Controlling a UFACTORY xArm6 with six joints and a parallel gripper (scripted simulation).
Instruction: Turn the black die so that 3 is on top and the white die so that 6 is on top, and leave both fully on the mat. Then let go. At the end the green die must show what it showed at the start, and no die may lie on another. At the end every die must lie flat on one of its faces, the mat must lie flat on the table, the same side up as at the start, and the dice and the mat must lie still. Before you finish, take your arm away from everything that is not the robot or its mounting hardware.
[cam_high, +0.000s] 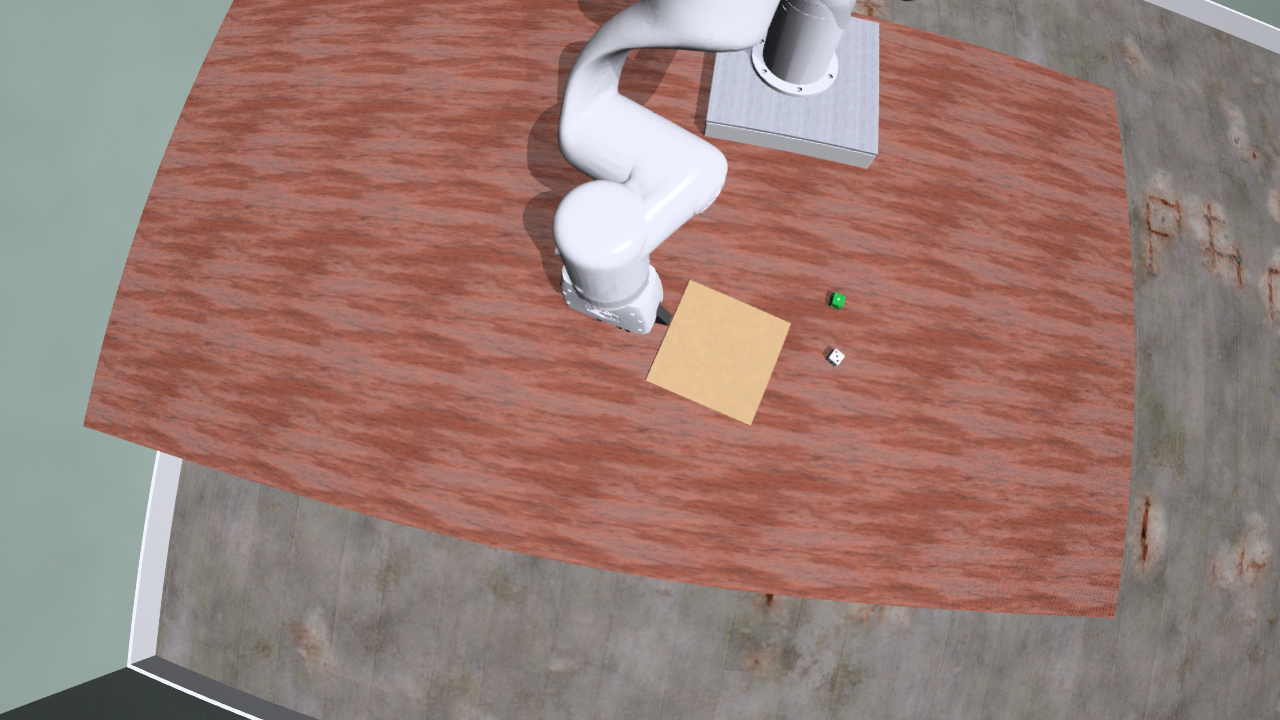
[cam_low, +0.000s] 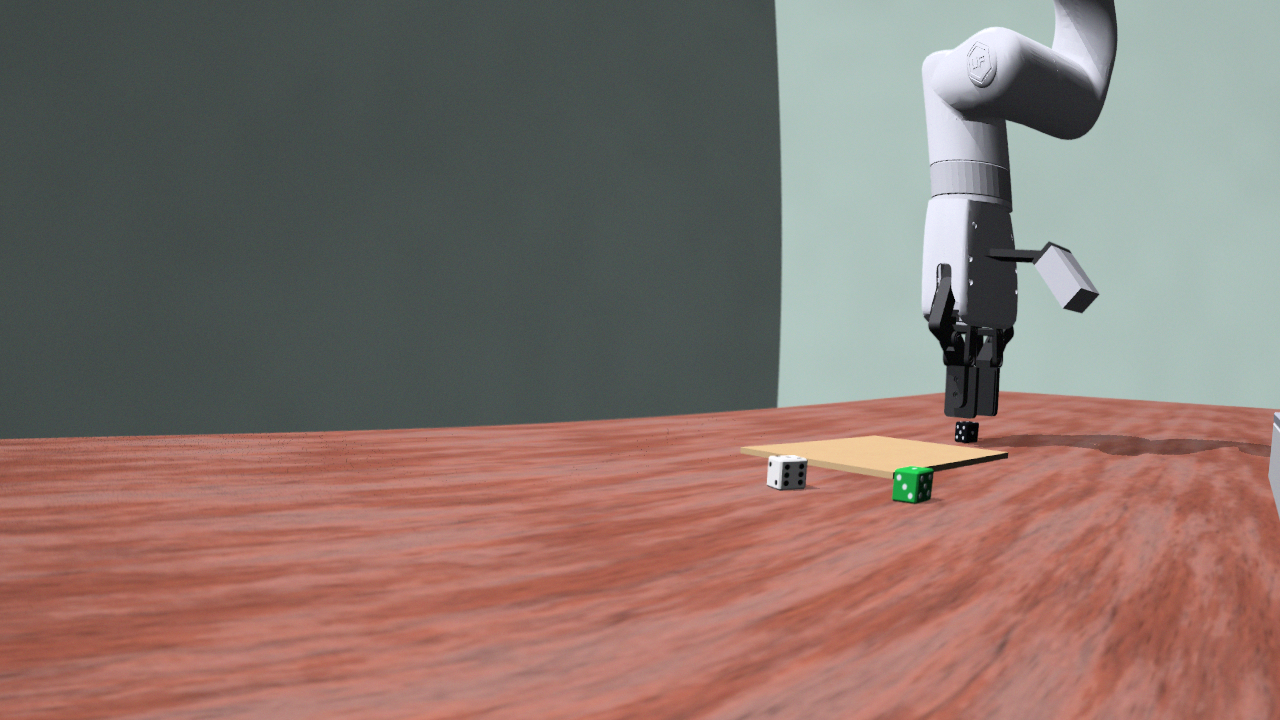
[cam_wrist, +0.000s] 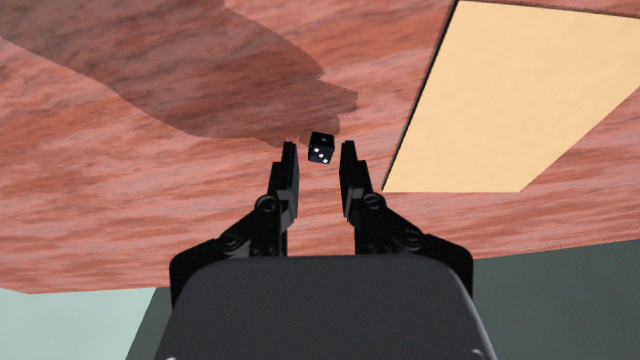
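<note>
My gripper is now 3 cm above the black die. Round my hand: green die (3 cm behind, 28 cm to the left, 3 cm below); white die (5 cm ahead, 27 cm to the left, 3 cm below); tan mat (4 cm ahead, 13 cm to the left, 4 cm below).
</note>
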